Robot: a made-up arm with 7 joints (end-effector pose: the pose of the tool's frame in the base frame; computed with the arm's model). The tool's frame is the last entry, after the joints. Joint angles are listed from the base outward.
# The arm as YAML. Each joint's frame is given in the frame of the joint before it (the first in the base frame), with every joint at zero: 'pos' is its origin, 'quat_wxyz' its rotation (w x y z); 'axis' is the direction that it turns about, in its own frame. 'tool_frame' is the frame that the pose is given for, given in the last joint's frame.
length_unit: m
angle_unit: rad
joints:
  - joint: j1
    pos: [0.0, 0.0, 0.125]
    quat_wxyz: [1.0, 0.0, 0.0, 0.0]
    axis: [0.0, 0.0, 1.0]
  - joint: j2
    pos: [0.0, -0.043, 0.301]
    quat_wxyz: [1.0, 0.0, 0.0, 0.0]
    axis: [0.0, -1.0, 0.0]
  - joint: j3
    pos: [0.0, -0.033, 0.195]
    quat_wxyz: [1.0, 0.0, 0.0, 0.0]
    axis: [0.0, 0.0, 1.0]
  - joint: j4
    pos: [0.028, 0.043, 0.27]
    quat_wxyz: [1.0, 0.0, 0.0, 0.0]
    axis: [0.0, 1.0, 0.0]
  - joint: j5
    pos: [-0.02, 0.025, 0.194]
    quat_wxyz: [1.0, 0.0, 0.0, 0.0]
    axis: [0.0, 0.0, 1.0]
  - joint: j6
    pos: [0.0, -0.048, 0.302]
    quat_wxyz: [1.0, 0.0, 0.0, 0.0]
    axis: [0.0, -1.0, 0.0]
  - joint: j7
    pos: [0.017, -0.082, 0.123]
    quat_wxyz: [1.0, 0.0, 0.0, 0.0]
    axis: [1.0, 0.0, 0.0]
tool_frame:
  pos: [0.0, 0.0, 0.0]
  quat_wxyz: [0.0, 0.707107, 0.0, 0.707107]
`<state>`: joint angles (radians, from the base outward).
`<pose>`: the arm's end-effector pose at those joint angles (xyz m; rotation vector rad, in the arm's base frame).
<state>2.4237 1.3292 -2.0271 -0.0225 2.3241 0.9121 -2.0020</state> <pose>0.9316 -0.4803 0.6956 -0.2371 0.8987 -2.4288</pose>
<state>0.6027 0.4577 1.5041 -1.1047 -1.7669 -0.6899 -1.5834</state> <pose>0.1213 -0.6922 0.9263 -1.4238 -1.4162 -1.8718</pose>
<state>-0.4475 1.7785 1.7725 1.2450 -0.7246 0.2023 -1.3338</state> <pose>-0.4470 0.7652 0.1767 -0.2877 0.7868 0.0534</pose>
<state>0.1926 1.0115 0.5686 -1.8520 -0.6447 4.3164 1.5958</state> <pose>-0.3471 -0.4420 0.3737 -0.9758 0.0613 -0.4693</pose>
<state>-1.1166 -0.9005 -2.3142 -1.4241 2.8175 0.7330 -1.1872</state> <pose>0.5491 -0.6332 0.4329 -2.7751 -1.1758 -0.6301</pose>
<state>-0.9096 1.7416 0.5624 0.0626 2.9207 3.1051 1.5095</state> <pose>-0.4016 0.7244 0.2513 -0.2608 0.2687 0.5461</pose>
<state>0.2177 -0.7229 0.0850 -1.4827 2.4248 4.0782 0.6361</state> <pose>0.0064 0.1196 1.0635 1.1729 1.5416 0.7222</pose>
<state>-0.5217 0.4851 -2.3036 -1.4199 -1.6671 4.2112 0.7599</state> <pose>0.1726 0.1818 0.8768 1.8351 1.0718 -1.6562</pose>
